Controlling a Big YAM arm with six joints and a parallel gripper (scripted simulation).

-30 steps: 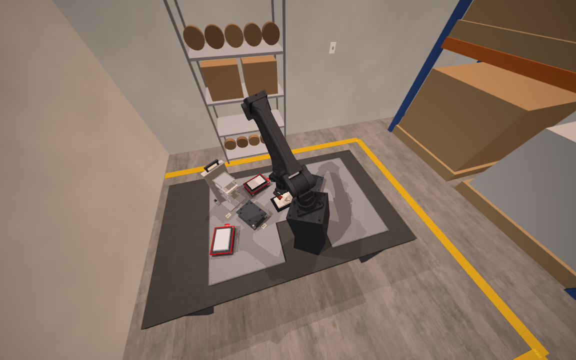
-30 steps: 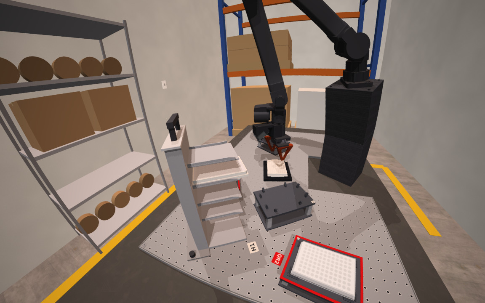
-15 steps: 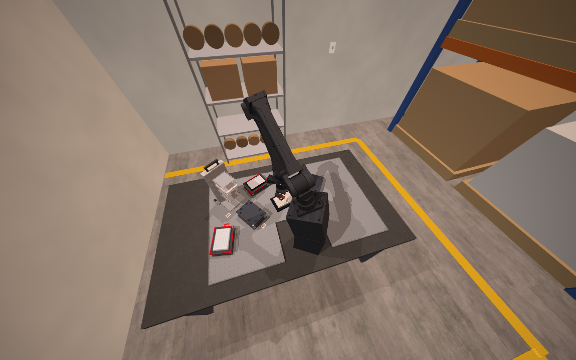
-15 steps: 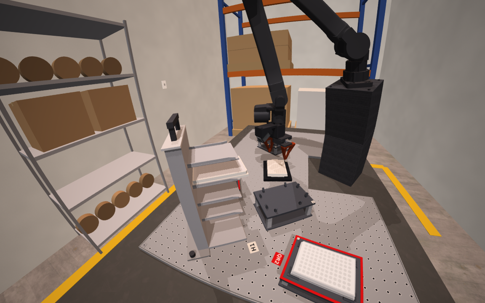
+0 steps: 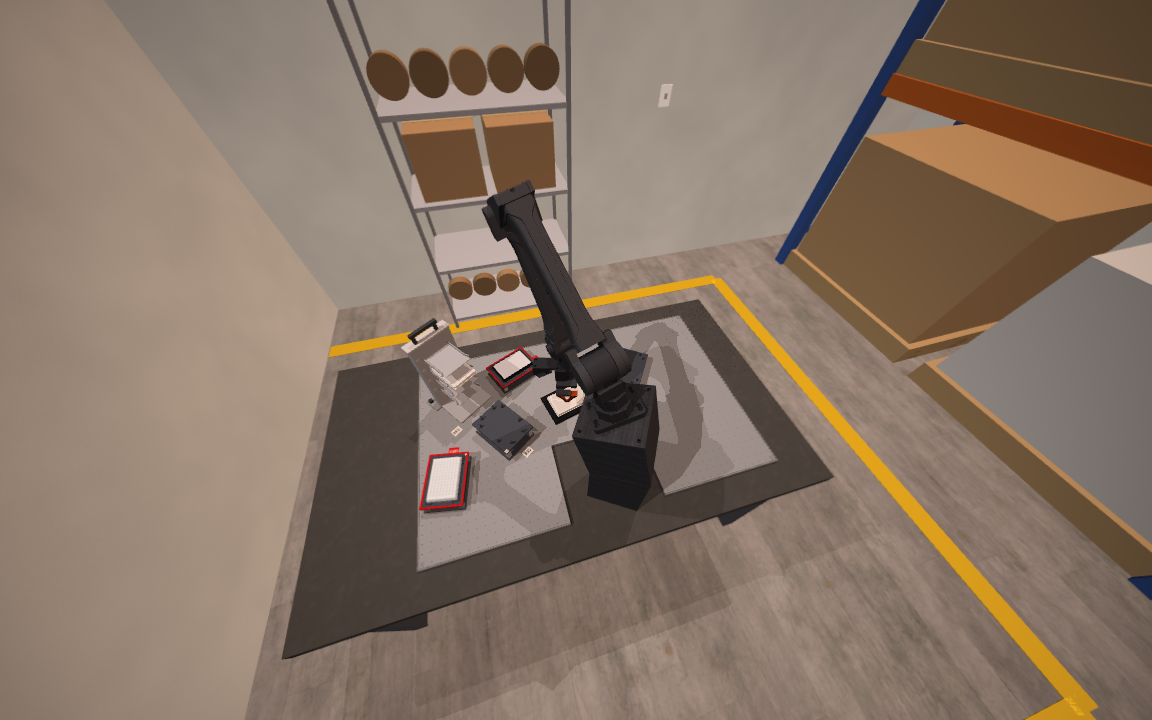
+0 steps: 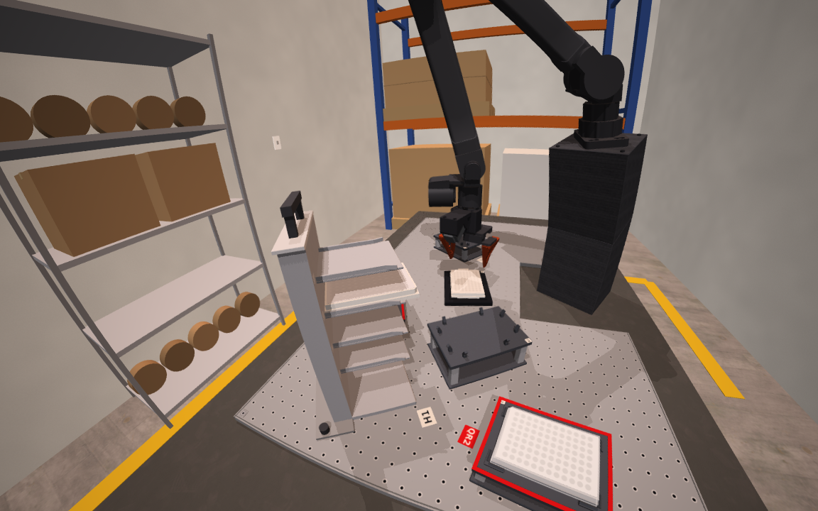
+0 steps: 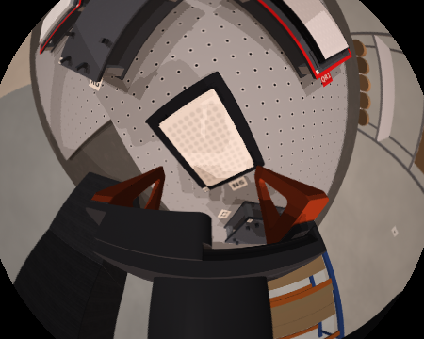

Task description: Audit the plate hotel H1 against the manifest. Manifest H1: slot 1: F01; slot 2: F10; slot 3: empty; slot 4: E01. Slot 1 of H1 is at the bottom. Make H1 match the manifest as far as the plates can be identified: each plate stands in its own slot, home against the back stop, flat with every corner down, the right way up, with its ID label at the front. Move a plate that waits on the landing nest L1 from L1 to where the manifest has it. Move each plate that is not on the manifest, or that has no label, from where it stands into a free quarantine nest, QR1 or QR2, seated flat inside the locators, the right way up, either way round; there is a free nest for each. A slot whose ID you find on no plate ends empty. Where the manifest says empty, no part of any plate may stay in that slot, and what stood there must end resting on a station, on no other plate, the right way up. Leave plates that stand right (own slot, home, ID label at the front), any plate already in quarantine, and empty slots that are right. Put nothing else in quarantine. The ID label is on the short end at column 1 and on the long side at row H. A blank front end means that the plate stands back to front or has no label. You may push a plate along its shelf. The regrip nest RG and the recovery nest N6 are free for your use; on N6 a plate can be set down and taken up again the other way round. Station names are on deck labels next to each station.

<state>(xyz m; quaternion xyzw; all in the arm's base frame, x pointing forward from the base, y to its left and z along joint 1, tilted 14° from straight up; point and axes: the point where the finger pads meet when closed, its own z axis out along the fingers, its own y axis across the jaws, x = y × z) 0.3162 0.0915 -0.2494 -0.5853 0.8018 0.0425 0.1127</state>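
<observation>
Now: hand 9 cm above the flat black nest. From my hand the other things lie so: L1 label 2 cm behind, 19 cm to the right, 9 cm below; N6 deck label 3 cm ahead, 10 cm to the right, 9 cm below; dark regrip nest 6 cm behind, 24 cm to the left, 4 cm below.
</observation>
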